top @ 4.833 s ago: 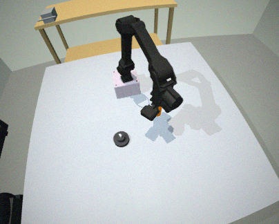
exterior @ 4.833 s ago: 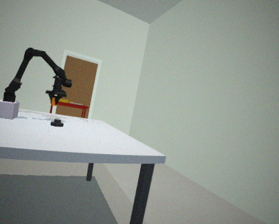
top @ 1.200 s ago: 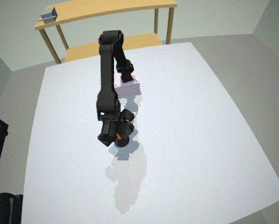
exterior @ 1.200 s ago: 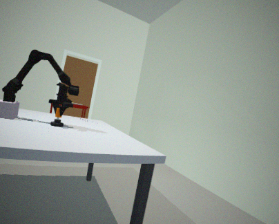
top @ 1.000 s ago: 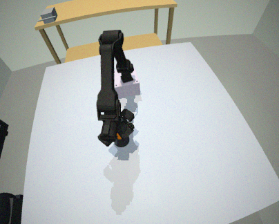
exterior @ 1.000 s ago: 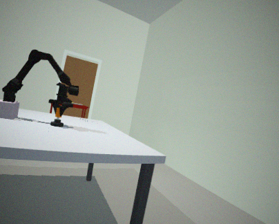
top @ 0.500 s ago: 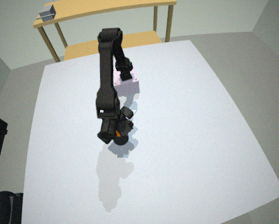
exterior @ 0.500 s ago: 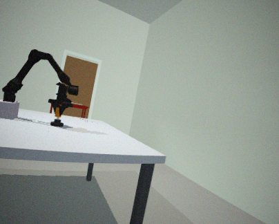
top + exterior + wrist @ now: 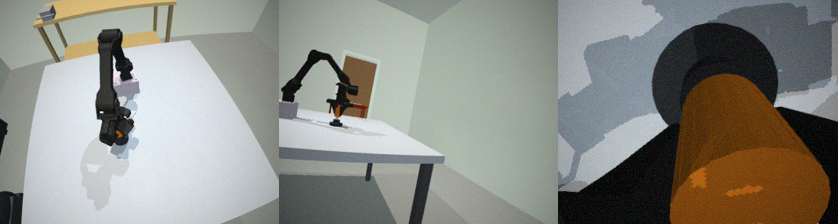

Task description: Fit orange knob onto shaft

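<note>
The orange knob is 30 mm above my gripper tip. Round my gripper tip: round dark pedestal: 40 mm below.
</note>
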